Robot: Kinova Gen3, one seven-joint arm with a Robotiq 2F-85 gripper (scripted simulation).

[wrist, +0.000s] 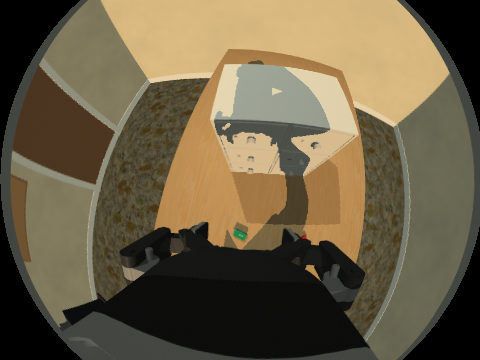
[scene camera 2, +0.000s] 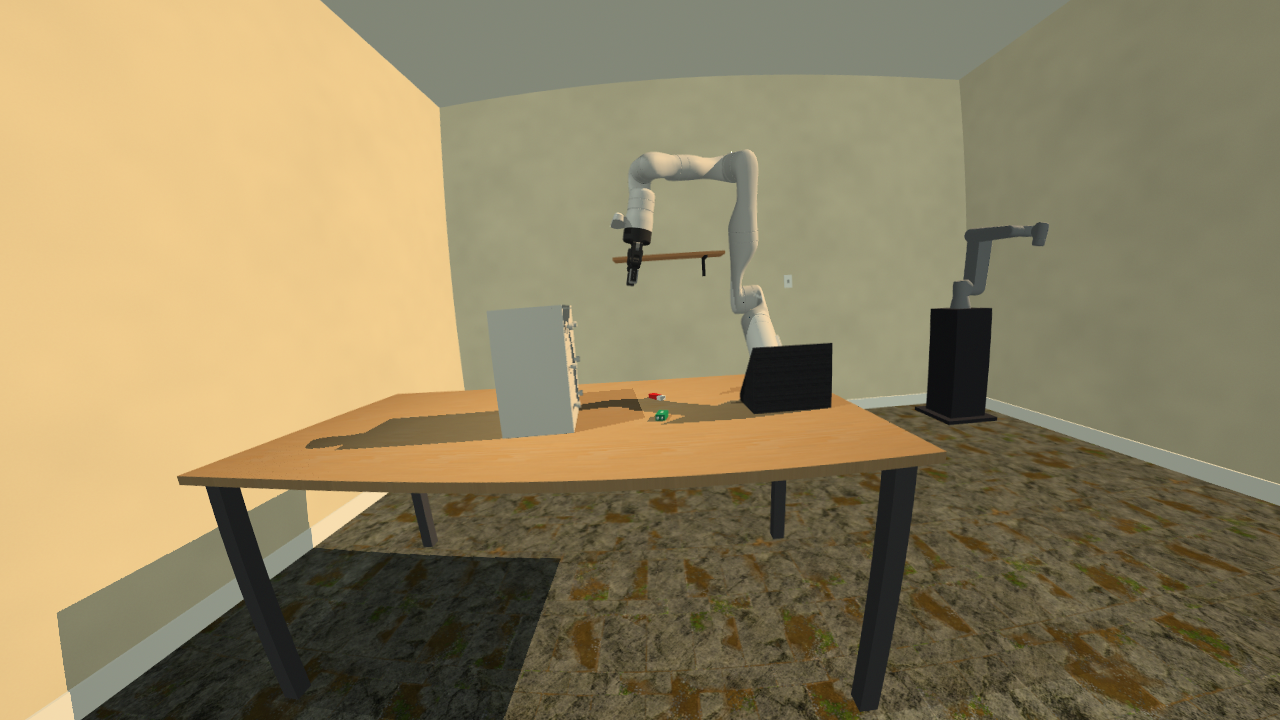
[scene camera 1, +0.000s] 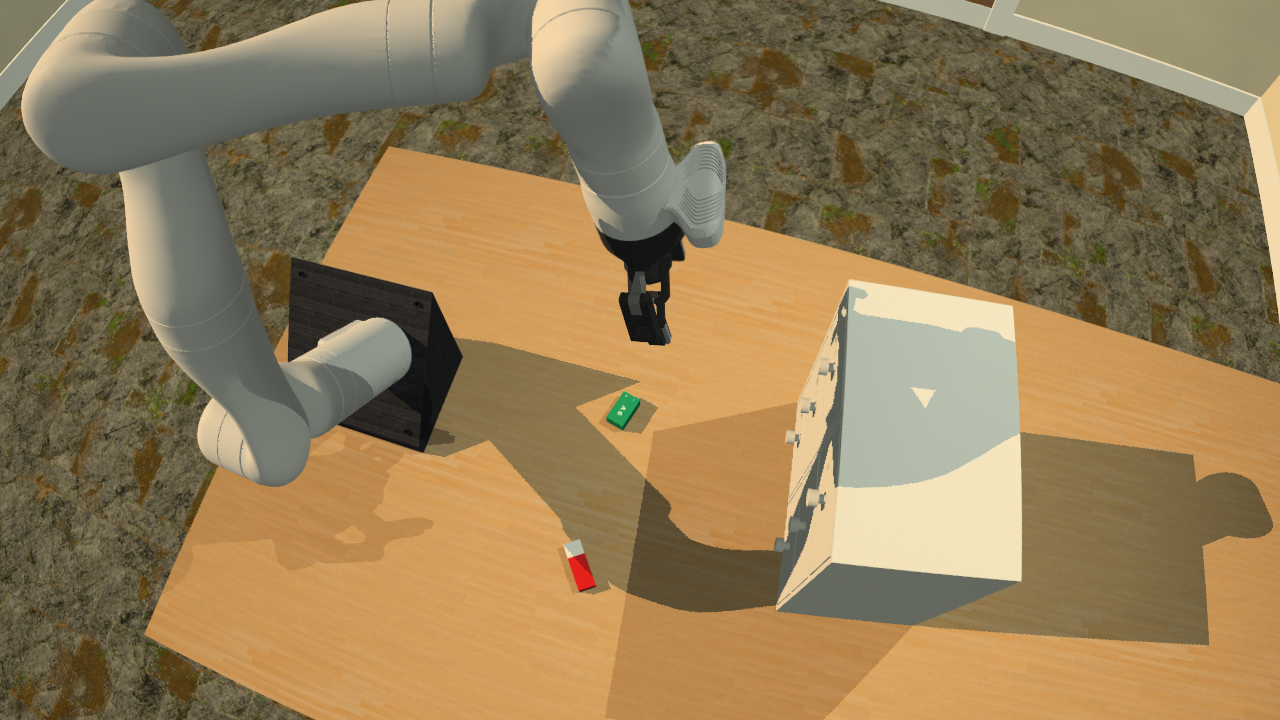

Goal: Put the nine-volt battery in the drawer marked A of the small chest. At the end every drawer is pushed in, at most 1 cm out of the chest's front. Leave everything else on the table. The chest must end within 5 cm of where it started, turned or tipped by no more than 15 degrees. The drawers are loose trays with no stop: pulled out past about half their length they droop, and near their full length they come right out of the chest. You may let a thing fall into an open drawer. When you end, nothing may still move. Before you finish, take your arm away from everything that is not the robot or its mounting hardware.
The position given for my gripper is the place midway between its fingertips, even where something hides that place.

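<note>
Visible to me: my gripper (scene camera 1: 667, 298), which appears also in scene camera 2 (scene camera 2: 631, 284) and the wrist view (wrist: 245, 234). A cream chest (scene camera 1: 928, 516) is present; it appears also in scene camera 2 (scene camera 2: 528, 350) and the wrist view (wrist: 246, 92).
</note>
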